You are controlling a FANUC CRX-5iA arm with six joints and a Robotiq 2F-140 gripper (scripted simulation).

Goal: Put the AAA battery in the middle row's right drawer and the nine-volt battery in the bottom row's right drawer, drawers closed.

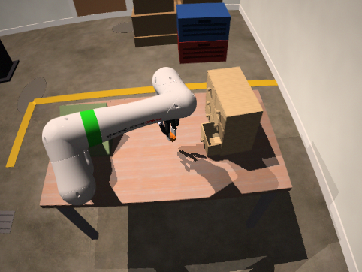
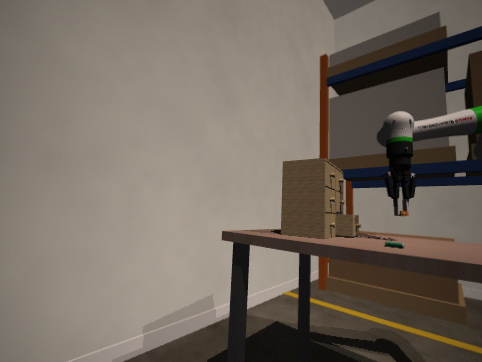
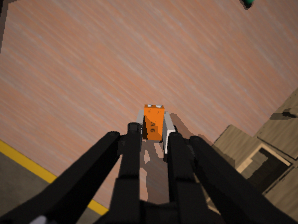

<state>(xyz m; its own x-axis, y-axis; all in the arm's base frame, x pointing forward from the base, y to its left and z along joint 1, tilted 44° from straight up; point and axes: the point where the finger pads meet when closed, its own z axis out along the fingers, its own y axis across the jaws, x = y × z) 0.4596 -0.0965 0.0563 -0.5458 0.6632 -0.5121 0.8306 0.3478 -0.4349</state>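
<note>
The orange nine-volt battery lies 1 cm to the left of my hand and 2 cm below it. Also, from my hand: green AAA battery: 26 cm to the left, 13 cm below; then dark item: 30 cm ahead, 3 cm to the left, 2 cm below.
</note>
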